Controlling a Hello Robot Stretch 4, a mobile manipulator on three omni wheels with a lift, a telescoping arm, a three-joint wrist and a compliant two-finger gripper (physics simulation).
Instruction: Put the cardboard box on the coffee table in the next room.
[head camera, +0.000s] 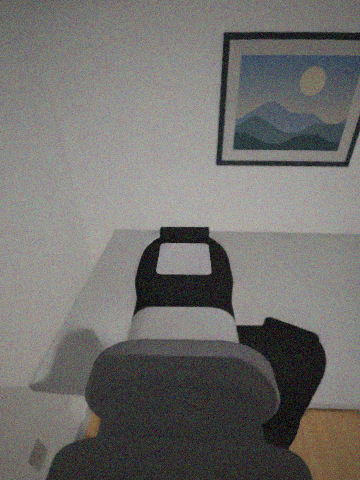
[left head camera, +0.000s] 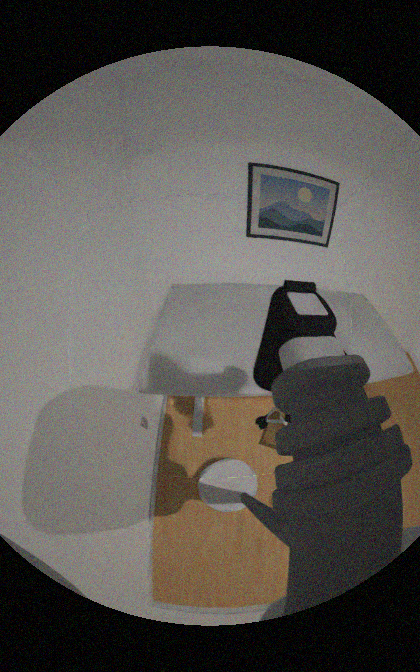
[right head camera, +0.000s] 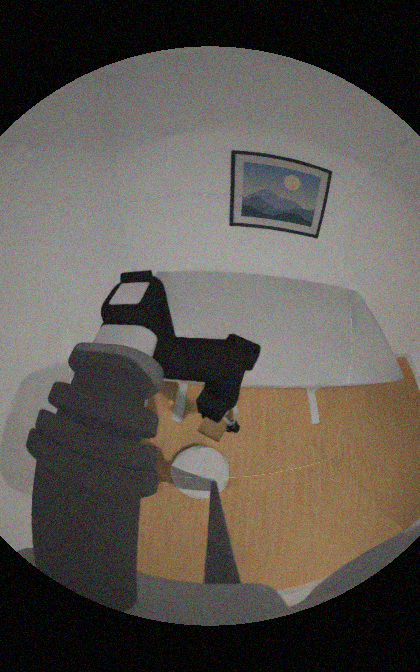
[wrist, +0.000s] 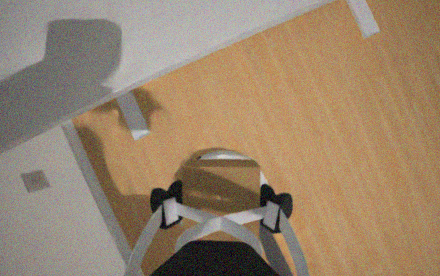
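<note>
The small brown cardboard box (left head camera: 269, 437) (right head camera: 212, 430) (wrist: 220, 187) is held between the two dark fingertips of my gripper (left head camera: 274, 420) (right head camera: 219, 423) (wrist: 221, 197). The gripper is shut on its sides and holds it in the air over the wooden floor, in front of a white table's near edge. In the head camera view the arm hides the gripper and the box. The white table (head camera: 300, 280) (left head camera: 215, 320) (right head camera: 275, 330) (wrist: 200, 30) stands against the far wall; I cannot tell whether it is the coffee table.
A round white object (left head camera: 235, 472) (right head camera: 205, 462) (wrist: 222, 156) is low down near the box, partly behind it in the wrist view. Pale table legs (left head camera: 198, 417) (right head camera: 313, 406) (wrist: 134, 117) stand below the table. A wall is at the left. A framed picture (head camera: 290, 100) hangs above the table.
</note>
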